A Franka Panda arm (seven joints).
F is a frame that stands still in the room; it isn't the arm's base.
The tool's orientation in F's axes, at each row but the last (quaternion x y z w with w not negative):
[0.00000 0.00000 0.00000 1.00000]
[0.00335 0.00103 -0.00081 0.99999]
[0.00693 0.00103 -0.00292 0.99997]
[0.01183 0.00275 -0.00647 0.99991]
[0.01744 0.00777 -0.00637 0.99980]
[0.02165 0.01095 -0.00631 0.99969]
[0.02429 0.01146 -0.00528 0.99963]
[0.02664 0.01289 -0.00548 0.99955]
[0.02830 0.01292 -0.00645 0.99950]
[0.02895 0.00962 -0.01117 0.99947]
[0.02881 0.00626 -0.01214 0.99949]
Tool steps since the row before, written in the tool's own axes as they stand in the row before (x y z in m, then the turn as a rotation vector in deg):
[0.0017 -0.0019 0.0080 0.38 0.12 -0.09]
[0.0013 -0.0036 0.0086 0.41 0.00 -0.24]
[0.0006 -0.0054 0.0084 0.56 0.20 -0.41]
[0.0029 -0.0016 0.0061 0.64 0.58 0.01]
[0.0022 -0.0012 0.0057 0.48 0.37 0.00]
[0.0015 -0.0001 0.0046 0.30 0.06 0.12]
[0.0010 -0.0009 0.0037 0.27 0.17 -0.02]
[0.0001 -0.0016 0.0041 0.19 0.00 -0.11]
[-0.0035 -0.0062 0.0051 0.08 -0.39 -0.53]
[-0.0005 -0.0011 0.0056 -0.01 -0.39 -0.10]
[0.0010 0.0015 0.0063 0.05 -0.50 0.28]
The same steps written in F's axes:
[0.0017 -0.0019 0.0080 0.38 0.12 -0.09]
[0.0013 -0.0037 0.0086 0.41 0.00 -0.24]
[0.0006 -0.0055 0.0083 0.56 0.20 -0.41]
[0.0029 -0.0018 0.0060 0.65 0.57 0.02]
[0.0023 -0.0014 0.0056 0.48 0.36 0.01]
[0.0016 -0.0003 0.0046 0.30 0.05 0.12]
[0.0011 -0.0011 0.0036 0.27 0.17 -0.02]
[0.0002 -0.0018 0.0040 0.19 0.00 -0.11]
[-0.0035 -0.0064 0.0048 0.06 -0.36 -0.55]
[-0.0004 -0.0014 0.0055 -0.02 -0.38 -0.12]
[0.0011 0.0011 0.0064 0.04 -0.52 0.25]

